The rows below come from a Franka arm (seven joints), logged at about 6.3 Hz.
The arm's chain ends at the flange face. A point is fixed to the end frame.
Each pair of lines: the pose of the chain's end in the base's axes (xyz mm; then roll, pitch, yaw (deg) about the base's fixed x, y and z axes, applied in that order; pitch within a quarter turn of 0, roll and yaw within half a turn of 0), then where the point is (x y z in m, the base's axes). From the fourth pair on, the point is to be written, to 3 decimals.
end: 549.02 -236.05 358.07 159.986 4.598 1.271
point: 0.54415 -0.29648 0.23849
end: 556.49 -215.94 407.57 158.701 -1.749 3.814
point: 0.56767 -0.27831 0.28942
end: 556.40 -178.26 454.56 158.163 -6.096 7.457
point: 0.58046 -0.23974 0.33788
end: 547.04 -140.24 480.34 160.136 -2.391 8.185
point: 0.564 -0.198 0.361
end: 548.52 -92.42 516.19 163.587 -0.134 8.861
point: 0.560 -0.144 0.393
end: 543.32 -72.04 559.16 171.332 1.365 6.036
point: 0.547 -0.107 0.430
